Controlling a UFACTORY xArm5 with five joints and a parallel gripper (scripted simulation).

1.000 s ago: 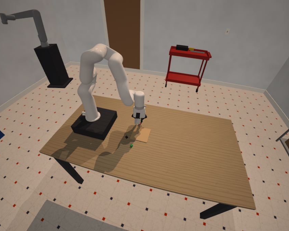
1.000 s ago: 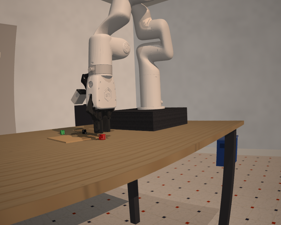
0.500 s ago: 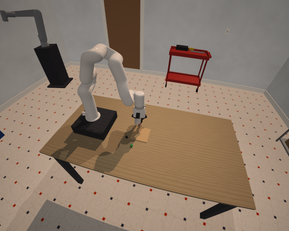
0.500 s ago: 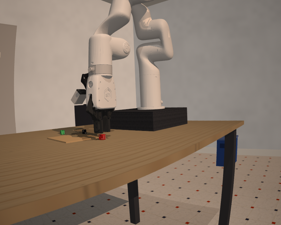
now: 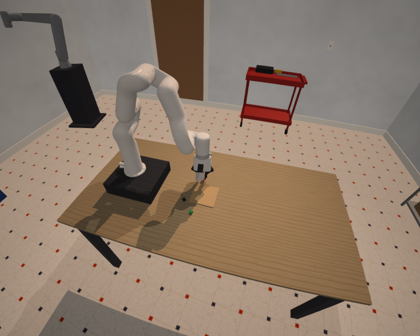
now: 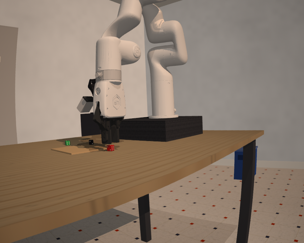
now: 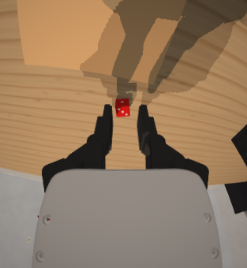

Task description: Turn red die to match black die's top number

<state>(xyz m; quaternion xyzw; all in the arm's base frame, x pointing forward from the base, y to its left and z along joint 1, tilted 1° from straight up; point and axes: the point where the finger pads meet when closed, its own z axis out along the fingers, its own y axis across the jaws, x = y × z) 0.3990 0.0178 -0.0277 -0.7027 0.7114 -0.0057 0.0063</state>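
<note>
My hand is 3 cm above the red die. From my hand the other things lie so: black die (16 cm to the right, 9 cm behind, 3 cm below); then green die (24 cm to the right, 4 cm behind, 3 cm below); then tan mat (11 cm to the right, 4 cm below, 2 cm ahead).
</note>
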